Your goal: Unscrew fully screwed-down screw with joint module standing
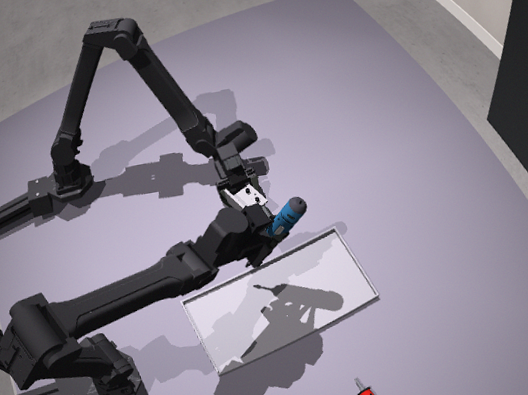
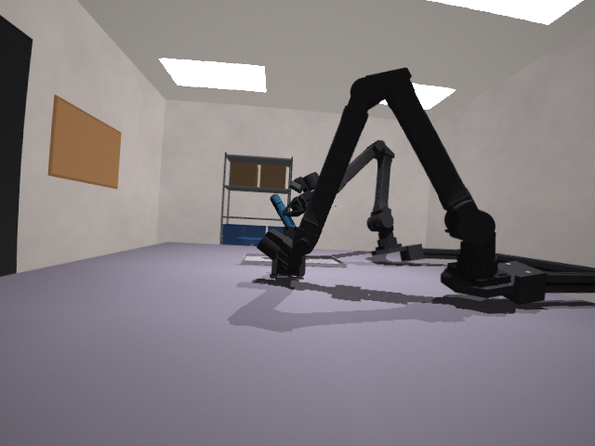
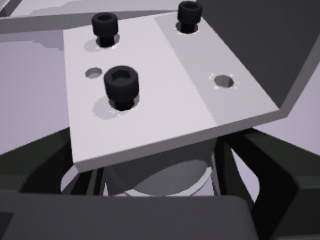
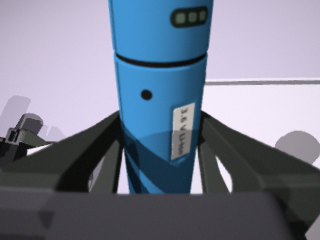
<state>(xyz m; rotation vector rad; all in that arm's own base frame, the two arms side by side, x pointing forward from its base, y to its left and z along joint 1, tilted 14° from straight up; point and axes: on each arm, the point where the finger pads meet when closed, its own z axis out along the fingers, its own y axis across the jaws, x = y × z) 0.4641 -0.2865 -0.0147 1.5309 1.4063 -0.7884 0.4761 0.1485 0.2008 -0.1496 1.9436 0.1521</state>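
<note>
My left hand is 1 cm below the joint module body. The rest, counted from my left hand: white tray (26 cm to the right, 2 cm below, 2 cm behind); white bracket (5 cm above); red hand screwdriver (57 cm to the right, 8 cm ahead, 1 cm below).
</note>
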